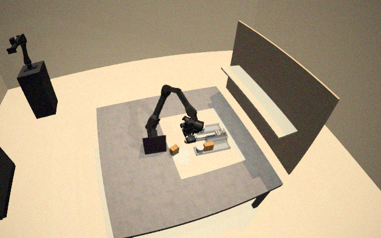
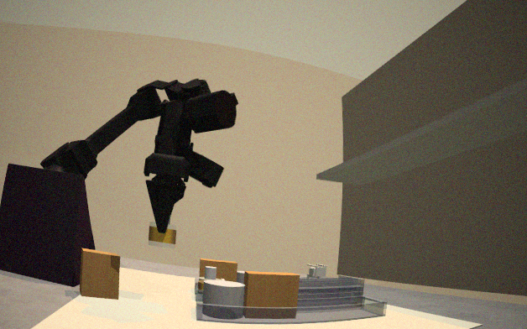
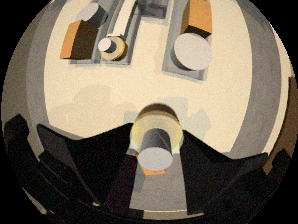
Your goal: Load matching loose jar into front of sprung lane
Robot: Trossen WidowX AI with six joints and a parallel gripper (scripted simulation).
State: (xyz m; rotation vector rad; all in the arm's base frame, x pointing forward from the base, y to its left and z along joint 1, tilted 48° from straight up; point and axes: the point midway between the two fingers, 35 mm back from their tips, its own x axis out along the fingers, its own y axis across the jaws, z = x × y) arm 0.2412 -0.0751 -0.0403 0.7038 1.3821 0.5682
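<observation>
Now: gripper tip 240 mm short of the lane rack, 100 mm above it and 40 mm to the right of it. Round my gripper tip: shelf: 600 mm ahead, 250 mm above, 60 mm to the left.
</observation>
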